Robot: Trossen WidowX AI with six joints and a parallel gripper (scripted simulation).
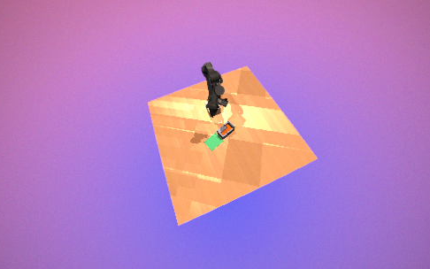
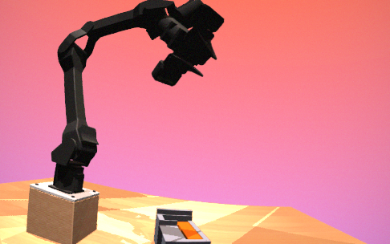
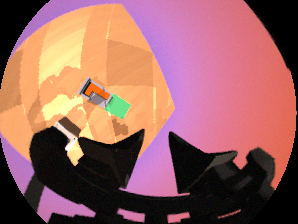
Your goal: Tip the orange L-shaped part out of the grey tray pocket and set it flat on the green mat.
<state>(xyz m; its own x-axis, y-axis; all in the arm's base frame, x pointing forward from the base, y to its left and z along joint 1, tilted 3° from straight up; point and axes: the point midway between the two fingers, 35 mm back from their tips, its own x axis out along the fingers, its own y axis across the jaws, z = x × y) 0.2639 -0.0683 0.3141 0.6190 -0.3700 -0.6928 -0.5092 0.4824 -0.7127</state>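
Now: gripper tip 34 cm above the orange L-shaped part, 12 cm to the right of it and 2 cm past it. The rest, counted from my gripper tip: green mat: 40 cm below, 4 cm to the right, 3 cm ahead.
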